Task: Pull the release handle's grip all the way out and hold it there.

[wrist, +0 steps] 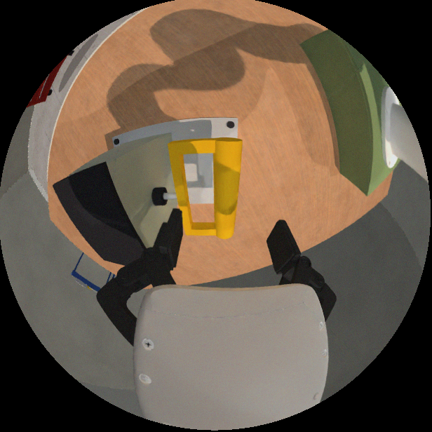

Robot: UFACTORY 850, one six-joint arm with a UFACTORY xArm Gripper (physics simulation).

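Note:
The release handle is a yellow frame with a thick round grip bar (228,185) on its right side, above the table in the middle of the wrist view. A short metal rod (171,196) with a black collar (159,196) joins the frame to the housing (135,187), which has a pale face and a black body. My gripper (229,226) is open, with nothing between its fingers. The left fingertip is close to the lower left corner of the yellow frame, and the right fingertip stands to the right of the bar's lower end. Whether the left finger touches the frame I cannot tell.
A grey-white base plate (224,127) with dark bolts lies behind the handle on the wooden table (280,125). A green block (345,115) with the robot's white base stands at the right. A red slatted thing (47,84) is at the far left, and a blue frame (86,281) is at the lower left.

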